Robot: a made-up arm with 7 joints. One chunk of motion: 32 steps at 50 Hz.
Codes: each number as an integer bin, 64 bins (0 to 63) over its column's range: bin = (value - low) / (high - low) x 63, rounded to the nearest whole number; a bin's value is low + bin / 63 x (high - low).
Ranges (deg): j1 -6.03..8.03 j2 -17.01..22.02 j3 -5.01..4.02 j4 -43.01..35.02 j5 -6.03..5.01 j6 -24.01..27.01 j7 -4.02..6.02
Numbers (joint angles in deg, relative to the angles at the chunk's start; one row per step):
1: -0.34 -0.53 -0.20 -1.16 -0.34 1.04 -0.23
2: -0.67 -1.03 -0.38 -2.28 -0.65 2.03 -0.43
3: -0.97 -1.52 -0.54 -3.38 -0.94 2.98 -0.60
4: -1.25 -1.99 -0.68 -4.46 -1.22 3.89 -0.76
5: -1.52 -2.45 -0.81 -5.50 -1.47 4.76 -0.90
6: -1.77 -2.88 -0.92 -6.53 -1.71 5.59 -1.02
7: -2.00 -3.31 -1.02 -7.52 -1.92 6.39 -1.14
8: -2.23 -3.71 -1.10 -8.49 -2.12 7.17 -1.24
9: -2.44 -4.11 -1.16 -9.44 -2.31 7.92 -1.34
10: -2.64 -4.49 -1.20 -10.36 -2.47 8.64 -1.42
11: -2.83 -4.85 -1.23 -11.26 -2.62 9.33 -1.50
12: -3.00 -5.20 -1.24 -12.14 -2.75 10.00 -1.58
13: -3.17 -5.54 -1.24 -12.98 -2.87 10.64 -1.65
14: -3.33 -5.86 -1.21 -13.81 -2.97 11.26 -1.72
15: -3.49 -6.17 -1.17 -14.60 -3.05 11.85 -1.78
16: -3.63 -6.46 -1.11 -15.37 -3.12 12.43 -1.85
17: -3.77 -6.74 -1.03 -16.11 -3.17 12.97 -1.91
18: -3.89 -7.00 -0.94 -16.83 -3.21 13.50 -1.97
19: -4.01 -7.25 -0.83 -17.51 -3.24 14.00 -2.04
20: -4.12 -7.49 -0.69 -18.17 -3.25 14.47 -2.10
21: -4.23 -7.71 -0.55 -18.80 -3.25 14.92 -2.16
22: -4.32 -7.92 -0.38 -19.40 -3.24 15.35 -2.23
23: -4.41 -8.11 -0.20 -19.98 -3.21 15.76 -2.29
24: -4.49 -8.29 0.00 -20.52 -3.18 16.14 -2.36
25: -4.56 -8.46 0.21 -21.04 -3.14 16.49 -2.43
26: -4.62 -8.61 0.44 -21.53 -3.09 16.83 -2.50
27: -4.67 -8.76 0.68 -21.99 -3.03 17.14 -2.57
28: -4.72 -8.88 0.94 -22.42 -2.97 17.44 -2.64
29: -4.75 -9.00 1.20 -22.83 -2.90 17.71 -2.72
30: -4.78 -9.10 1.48 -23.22 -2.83 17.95 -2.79
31: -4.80 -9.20 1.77 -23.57 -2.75 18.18 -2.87
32: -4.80 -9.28 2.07 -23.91 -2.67 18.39 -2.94
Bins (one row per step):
1: 25 27 34 34 32 31 24
2: 24 26 32 33 31 32 23
3: 23 25 31 32 29 33 21
4: 21 24 30 31 27 34 20
5: 20 24 29 30 26 36 20
6: 19 23 29 29 25 37 19
7: 18 22 28 29 23 38 18
8: 17 21 27 28 22 39 17
9: 16 21 27 27 21 39 17
10: 15 20 27 26 20 40 16
11: 14 20 26 26 19 41 16
12: 14 19 26 25 19 42 15
13: 13 19 26 24 18 43 15
14: 12 18 27 24 17 44 14
15: 11 17 27 23 17 44 14
16: 11 17 27 22 17 45 14
17: 10 17 28 22 16 46 13
18: 10 16 28 21 16 46 13
19: 9 16 29 21 16 47 12
20: 9 15 30 20 16 48 12
21: 8 15 31 20 16 48 12
22: 8 15 32 19 16 49 11
23: 7 14 34 19 16 49 11
24: 7 14 35 18 16 50 10
25: 7 14 36 18 16 50 10
26: 6 14 38 17 17 50 10
27: 6 13 40 17 17 51 9
28: 6 13 42 17 17 51 9
29: 6 13 43 16 18 52 8
30: 6 13 45 16 18 52 8
31: 6 13 47 16 19 52 7
32: 6 12 49 15 19 52 7

